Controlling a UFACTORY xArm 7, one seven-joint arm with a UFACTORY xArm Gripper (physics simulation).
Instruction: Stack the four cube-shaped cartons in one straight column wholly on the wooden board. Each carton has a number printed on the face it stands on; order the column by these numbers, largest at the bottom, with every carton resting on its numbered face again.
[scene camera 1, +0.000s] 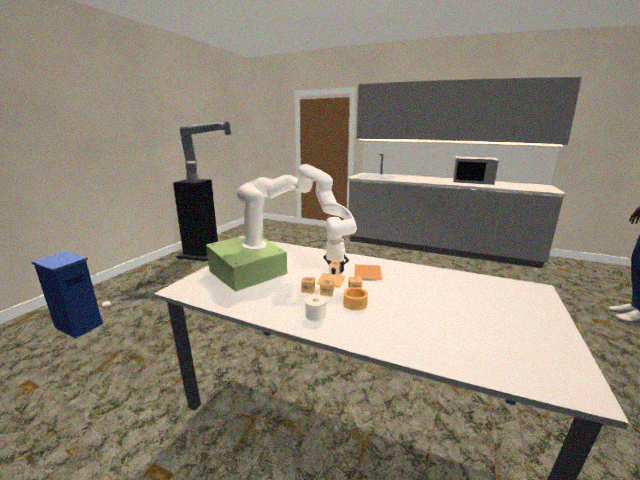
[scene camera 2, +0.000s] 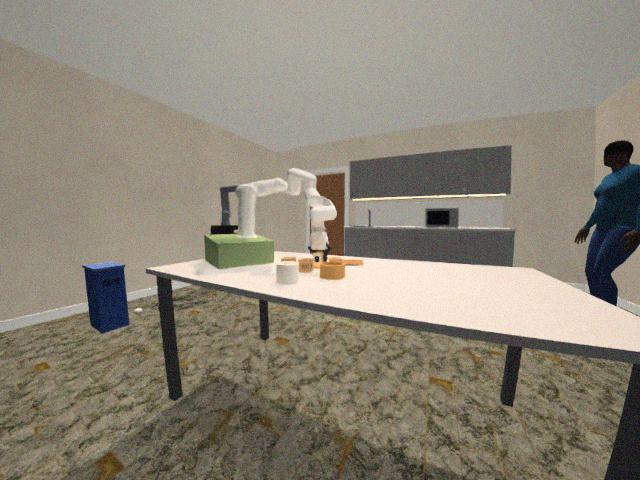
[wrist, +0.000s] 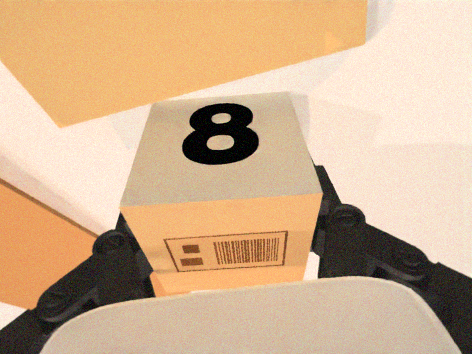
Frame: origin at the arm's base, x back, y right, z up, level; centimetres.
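Where they show: gripper, fingertip midpoint: (scene camera 1: 336, 271) (scene camera 2: 320, 261) (wrist: 225, 171); arm's base at its link origin: (scene camera 1: 253, 245) (scene camera 2: 246, 237).
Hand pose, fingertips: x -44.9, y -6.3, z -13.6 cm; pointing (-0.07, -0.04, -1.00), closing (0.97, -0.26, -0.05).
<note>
Each offset is from my fingertips to the centre of the thing.
My gripper (scene camera 1: 335, 268) (scene camera 2: 317, 256) (wrist: 225, 171) is shut on a carton @[dx +0.3, dy +0.7, dz +2.0 cm] (scene camera 1: 334, 267) (scene camera 2: 316, 258) (wrist: 220, 185), with its black fingers against two opposite sides. A black 8 is on its pale side face towards the scene cameras; a barcode shows on another face. It is beside the tan wooden board @[dx +1.0, dy +10.6, dz -0.3 cm] (scene camera 1: 338, 279) (wrist: 200, 45); whether it touches the table is unclear. Three more cartons stand near the board: a left one @[dx +9.8, dy +23.0, dz +2.0 cm] (scene camera 1: 308, 284) (scene camera 2: 288, 259), a middle one @[dx +0.4, dy +23.6, dz +2.0 cm] (scene camera 1: 326, 287) (scene camera 2: 306, 265) and a right one @[dx -12.2, dy +17.3, dz +2.0 cm] (scene camera 1: 354, 282) (scene camera 2: 335, 260). Their numbered faces are hidden.
An orange square plate @[dx -16.7, dy -3.9, dz -0.7 cm] (scene camera 1: 368, 272) (scene camera 2: 354, 262) (wrist: 30, 245) lies right of the board in scene camera 1. An orange ring-shaped container @[dx -14.0, dy +30.8, dz +1.9 cm] (scene camera 1: 355, 302) (scene camera 2: 332, 271) and a white cylinder @[dx +1.0, dy +43.7, dz +2.8 cm] (scene camera 1: 315, 311) (scene camera 2: 286, 273) stand in front of the cartons. The arm stands on a green block (scene camera 1: 258, 268) (scene camera 2: 240, 252).
</note>
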